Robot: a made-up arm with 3 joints. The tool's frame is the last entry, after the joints.
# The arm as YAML. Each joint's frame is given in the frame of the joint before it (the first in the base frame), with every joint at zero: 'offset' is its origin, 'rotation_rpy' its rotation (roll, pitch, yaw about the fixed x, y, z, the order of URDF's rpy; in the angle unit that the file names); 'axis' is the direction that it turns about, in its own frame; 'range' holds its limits. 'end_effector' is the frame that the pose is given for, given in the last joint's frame.
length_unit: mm
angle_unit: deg
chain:
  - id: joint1
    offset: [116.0, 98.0, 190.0]
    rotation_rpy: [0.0, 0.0, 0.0]
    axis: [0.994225, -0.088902, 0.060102]
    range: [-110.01, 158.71]
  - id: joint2
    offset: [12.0, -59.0, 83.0]
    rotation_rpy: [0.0, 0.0, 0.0]
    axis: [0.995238, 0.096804, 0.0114]
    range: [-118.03, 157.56]
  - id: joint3
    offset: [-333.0, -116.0, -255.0]
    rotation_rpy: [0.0, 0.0, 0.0]
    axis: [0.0, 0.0, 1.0]
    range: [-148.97, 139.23]
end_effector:
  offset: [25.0, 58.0, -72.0]
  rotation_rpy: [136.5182, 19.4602, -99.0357]
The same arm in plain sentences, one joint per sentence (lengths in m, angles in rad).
The arm has three revolute joints in a row. What follows holds with every joint at zero, and every direction is one of the base frame's. Joint 1 sits 0.116 m along +x and 0.098 m along +y and 0.19 m along +z from the base frame's origin and rotates about the direction (0.994225, -0.088902, 0.060102), from -1.92 to 2.77 rad. Joint 2 sits 0.012 m along +x and 0.059 m along -y and 0.083 m along +z from joint 1 and rotates about the direction (0.995238, 0.096804, 0.0114), from -2.06 to 2.7499 rad. Joint 3 sits 0.333 m along -x and 0.116 m along -y and 0.255 m along -z from joint 2 and rotates about +z, from -2.6 to 2.43 rad. The tool frame, which is the frame that the pose is given for, sits 0.025 m along +x and 0.058 m along +y and 0.072 m along -z from joint 3; its axes are the base frame's turned by roll 2.3827, pitch 0.3396 and yaw -1.7285 rad (as in URDF: about the fixed x, then y, then z).
